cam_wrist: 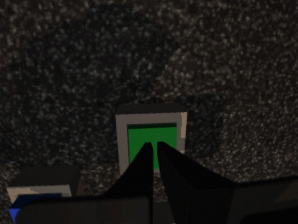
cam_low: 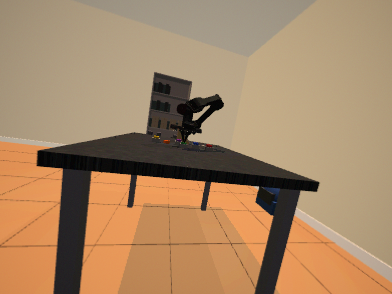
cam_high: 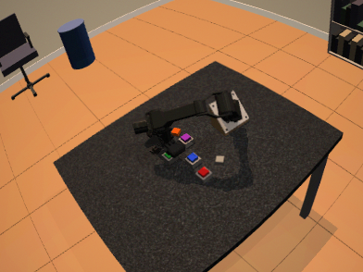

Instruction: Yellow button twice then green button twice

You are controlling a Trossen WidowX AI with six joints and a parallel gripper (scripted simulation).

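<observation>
Right now my gripper tip is 10 mm above the green button. Also, from my gripper tip: orange block 120 mm behind, 90 mm to the right, 20 mm below; then purple button 110 mm behind, 10 mm to the right; then blue button 40 mm behind, 90 mm to the left.
</observation>
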